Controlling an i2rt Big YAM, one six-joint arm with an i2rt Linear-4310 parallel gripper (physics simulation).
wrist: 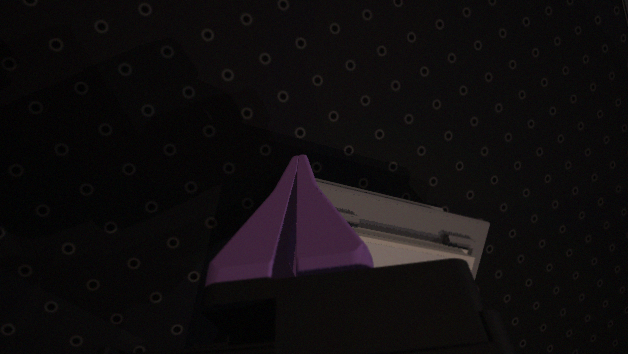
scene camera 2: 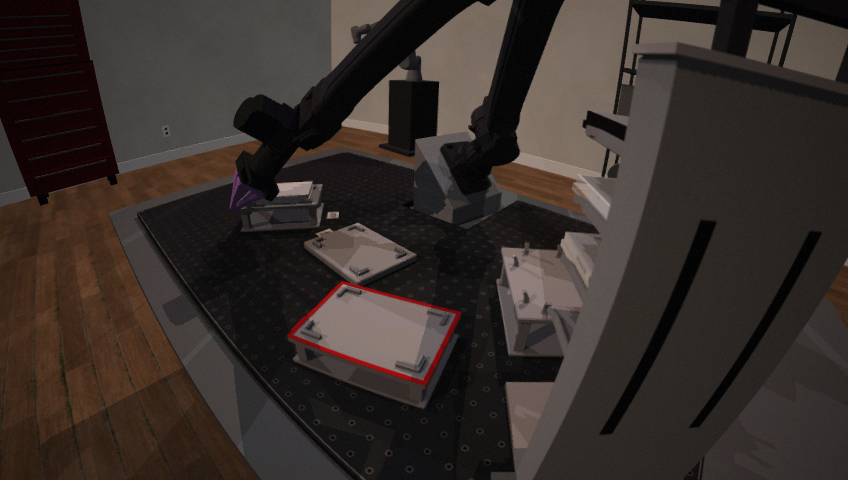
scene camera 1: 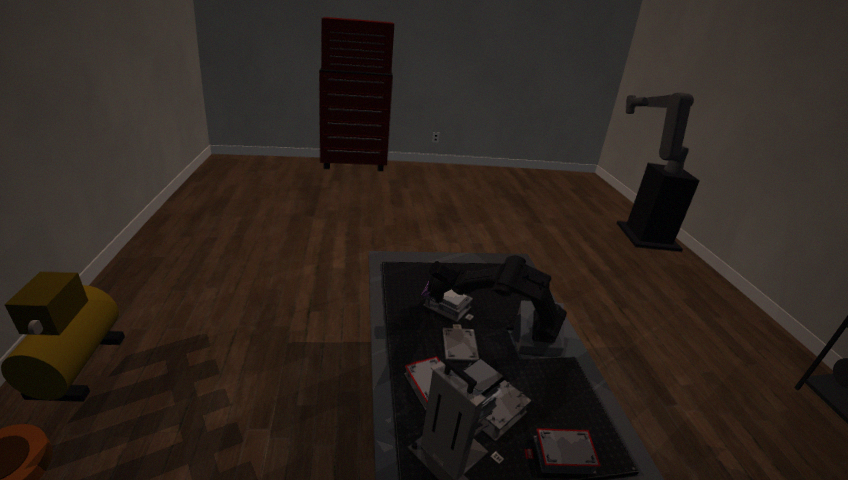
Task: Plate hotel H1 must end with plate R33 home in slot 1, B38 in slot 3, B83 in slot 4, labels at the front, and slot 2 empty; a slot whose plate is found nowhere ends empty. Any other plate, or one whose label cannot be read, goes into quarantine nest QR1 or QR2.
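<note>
My gripper is shut and empty, its purple fingertips together at the outer side of the back nest. A pale plate sits on that nest, beside the fingers; its label cannot be read. I cannot tell whether the fingers touch the nest. The plate hotel stands at the front, its side panel hiding most slots; pale edges stick out behind it. Red-edged nests stand left and front right, with no plate seen on the left one.
A low pad with corner brackets lies between the back nest and the left red-edged nest. A stand with upright pins is beside the hotel. The arm's base block stands at the right of the dark mat.
</note>
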